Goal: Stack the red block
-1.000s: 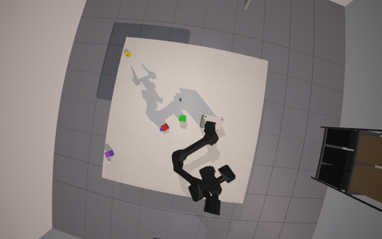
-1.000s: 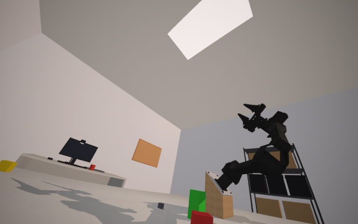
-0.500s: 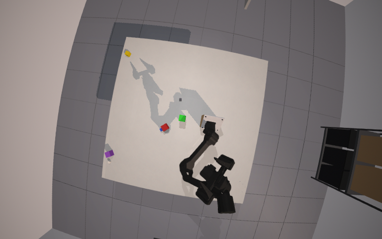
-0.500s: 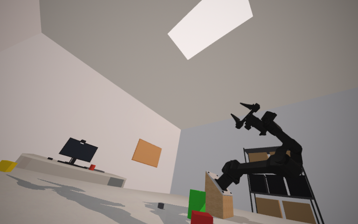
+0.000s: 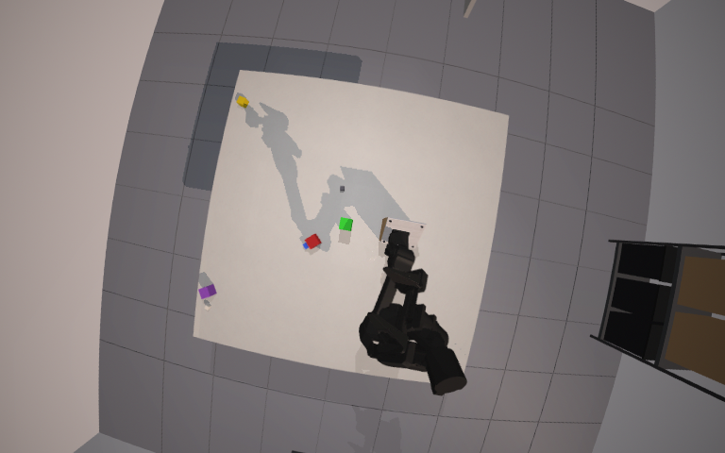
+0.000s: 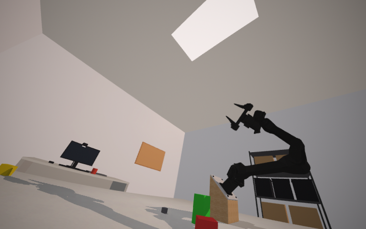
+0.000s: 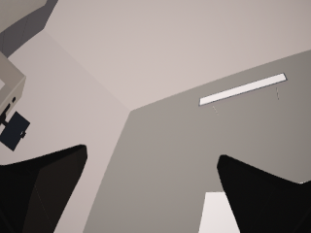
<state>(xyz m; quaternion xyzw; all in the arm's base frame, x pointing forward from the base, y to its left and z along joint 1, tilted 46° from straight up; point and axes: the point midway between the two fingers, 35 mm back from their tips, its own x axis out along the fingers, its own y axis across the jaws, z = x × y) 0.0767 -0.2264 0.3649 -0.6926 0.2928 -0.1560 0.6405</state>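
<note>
Now: the red block 24 cm ahead of my gripper tip and 54 cm below it. The rest, counted from my gripper tip: purple block (68 cm ahead, 33 cm to the left, 54 cm below); yellow block (70 cm ahead, 55 cm to the right, 54 cm below); small blue block (26 cm ahead, 3 cm to the left, 55 cm below).
</note>
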